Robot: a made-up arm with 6 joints.
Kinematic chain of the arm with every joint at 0, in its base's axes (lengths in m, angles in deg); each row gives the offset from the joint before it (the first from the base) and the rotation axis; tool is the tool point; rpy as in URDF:
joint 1: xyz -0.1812 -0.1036 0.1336 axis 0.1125 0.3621 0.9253
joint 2: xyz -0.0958 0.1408 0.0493 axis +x
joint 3: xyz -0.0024 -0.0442 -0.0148 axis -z
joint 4: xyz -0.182 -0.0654 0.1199 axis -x
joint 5: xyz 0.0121 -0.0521 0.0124 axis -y
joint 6: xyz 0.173 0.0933 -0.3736 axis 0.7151 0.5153 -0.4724
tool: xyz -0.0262 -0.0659 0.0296 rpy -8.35 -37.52 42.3
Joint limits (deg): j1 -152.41..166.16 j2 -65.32..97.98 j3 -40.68..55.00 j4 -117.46..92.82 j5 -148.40..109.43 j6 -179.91..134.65
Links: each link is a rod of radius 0.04 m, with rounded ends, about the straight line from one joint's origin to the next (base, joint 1, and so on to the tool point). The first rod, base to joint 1, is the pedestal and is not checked.
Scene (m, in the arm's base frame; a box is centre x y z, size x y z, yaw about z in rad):
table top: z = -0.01
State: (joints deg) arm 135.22 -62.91 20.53 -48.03 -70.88 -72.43
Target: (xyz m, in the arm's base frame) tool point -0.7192 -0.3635 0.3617
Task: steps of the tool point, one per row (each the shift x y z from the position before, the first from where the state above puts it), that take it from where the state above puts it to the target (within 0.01 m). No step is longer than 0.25 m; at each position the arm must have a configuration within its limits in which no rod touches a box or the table.
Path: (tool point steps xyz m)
1: -0.1775 -0.0430 0.0596
2: -0.1893 0.0280 0.0526
3: -0.1719 0.0967 0.0407
4: -0.1299 0.1514 0.0274

